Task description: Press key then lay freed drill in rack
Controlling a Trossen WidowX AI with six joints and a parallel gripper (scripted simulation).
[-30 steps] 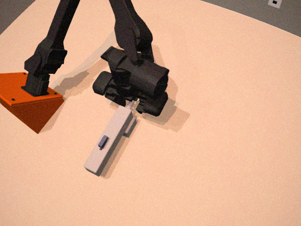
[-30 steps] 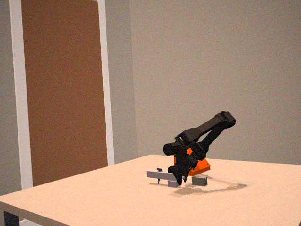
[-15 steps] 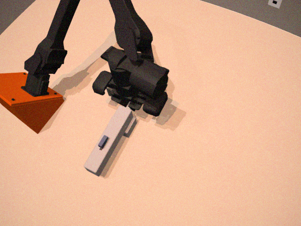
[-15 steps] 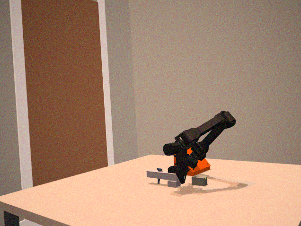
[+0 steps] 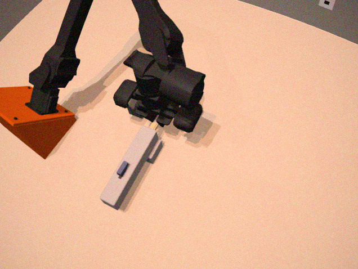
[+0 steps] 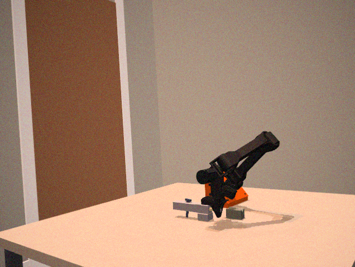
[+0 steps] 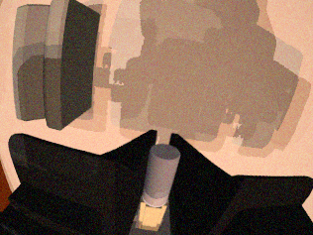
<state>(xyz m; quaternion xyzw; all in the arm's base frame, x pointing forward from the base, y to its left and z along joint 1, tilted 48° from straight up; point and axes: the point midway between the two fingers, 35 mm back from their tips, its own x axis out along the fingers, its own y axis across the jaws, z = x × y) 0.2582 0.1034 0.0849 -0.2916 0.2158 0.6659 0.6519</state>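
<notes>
Now: the drill 5 cm to the right of my gripper tip, 3 cm above it and 1 cm ahead of it. From my gripper tip the other things lie so: small blue key: 15 cm to the right, 3 cm above, 2 cm ahead; long grey housing: 13 cm to the right, 3 cm above, 1 cm ahead; grey rack: 8 cm behind, 3 cm to the left.
</notes>
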